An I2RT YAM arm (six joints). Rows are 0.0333 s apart.
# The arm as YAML. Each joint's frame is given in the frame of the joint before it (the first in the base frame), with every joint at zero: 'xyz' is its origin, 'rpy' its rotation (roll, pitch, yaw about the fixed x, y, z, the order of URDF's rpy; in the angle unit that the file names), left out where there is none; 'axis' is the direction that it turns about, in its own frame. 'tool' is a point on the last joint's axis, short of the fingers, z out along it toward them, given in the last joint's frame.
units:
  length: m
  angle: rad
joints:
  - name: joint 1
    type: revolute
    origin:
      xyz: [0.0, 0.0, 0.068]
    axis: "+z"
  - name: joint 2
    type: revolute
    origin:
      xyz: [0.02, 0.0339, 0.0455]
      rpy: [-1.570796, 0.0, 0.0]
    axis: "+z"
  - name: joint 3
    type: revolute
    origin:
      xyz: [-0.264, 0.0, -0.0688]
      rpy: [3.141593, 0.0, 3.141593]
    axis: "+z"
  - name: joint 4
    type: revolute
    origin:
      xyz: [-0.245, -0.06, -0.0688]
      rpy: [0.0, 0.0, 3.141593]
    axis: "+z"
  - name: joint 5
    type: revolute
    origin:
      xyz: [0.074, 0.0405, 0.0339]
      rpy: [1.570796, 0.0, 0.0]
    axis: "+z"
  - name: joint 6
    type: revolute
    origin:
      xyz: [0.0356, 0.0, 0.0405]
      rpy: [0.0, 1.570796, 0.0]
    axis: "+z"
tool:
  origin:
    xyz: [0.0, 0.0, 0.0]
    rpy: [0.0, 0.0, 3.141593]
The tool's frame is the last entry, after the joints.
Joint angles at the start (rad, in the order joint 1, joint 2, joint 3, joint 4, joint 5, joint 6):
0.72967, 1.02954, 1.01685, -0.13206, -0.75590, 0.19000
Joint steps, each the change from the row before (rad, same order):
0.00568, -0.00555, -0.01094, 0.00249, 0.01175, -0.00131
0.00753, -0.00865, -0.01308, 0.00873, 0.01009, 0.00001
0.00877, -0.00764, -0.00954, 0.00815, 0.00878, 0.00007
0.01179, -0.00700, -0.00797, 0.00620, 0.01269, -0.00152
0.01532, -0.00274, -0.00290, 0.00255, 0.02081, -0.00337
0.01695, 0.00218, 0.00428, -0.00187, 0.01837, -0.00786
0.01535, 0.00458, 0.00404, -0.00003, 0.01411, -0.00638
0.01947, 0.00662, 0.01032, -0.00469, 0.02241, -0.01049
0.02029, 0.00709, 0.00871, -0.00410, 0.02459, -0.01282
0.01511, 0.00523, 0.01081, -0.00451, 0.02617, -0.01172
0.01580, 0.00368, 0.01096, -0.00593, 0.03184, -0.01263
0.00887, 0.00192, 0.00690, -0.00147, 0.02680, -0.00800
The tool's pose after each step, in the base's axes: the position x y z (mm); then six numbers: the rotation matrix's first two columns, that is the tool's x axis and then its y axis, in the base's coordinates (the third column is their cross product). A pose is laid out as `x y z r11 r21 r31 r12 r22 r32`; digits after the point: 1 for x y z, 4 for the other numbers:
152.8 170.8 379.8 -0.2929 -0.0789 -0.9529 -0.9523 0.1129 0.2834
150.7 170.8 377.9 -0.2892 -0.0765 -0.9542 -0.9532 0.1147 0.2797
148.4 171.0 377.0 -0.2840 -0.0733 -0.9560 -0.9547 0.1138 0.2749
145.8 171.7 376.2 -0.2779 -0.0710 -0.9580 -0.9564 0.1138 0.2690
143.4 173.4 376.0 -0.2716 -0.0702 -0.9599 -0.9577 0.1187 0.2623
141.4 176.1 376.8 -0.2624 -0.0722 -0.9623 -0.9601 0.1197 0.2528
139.9 178.9 377.2 -0.2553 -0.0750 -0.9640 -0.9621 0.1184 0.2456
138.0 182.5 378.9 -0.2440 -0.0781 -0.9666 -0.9648 0.1209 0.2337
136.1 186.2 380.0 -0.2312 -0.0826 -0.9694 -0.9675 0.1247 0.2201
134.8 188.8 382.1 -0.2175 -0.0831 -0.9725 -0.9694 0.1345 0.2053
133.2 191.1 384.4 -0.2026 -0.0832 -0.9757 -0.9706 0.1491 0.1888
132.5 192.3 386.2 -0.1915 -0.0804 -0.9782 -0.9703 0.1655 0.1763

